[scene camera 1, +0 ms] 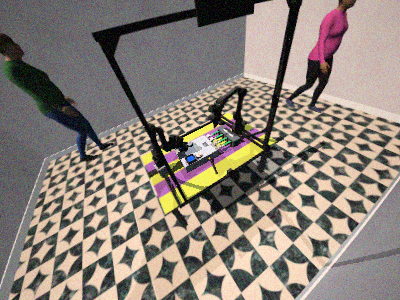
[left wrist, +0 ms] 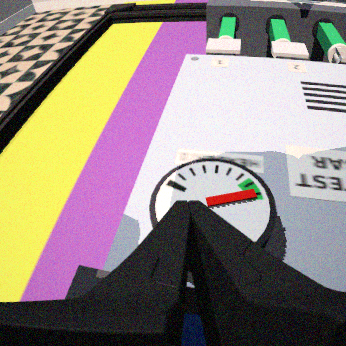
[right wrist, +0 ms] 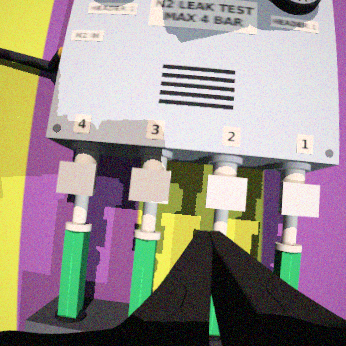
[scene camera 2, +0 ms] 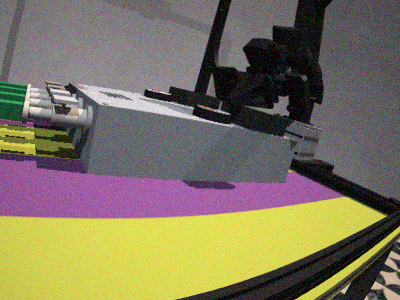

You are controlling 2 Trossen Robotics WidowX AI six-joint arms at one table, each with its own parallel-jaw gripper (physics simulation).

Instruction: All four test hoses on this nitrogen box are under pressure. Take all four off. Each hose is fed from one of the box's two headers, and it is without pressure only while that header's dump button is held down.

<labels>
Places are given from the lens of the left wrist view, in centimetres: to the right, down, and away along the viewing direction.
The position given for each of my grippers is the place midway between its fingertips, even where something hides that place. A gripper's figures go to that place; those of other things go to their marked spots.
my left gripper [left wrist: 186, 211]: 0, 1, 10
dark block [left wrist: 252, 30]: 12, -22, 38
</labels>
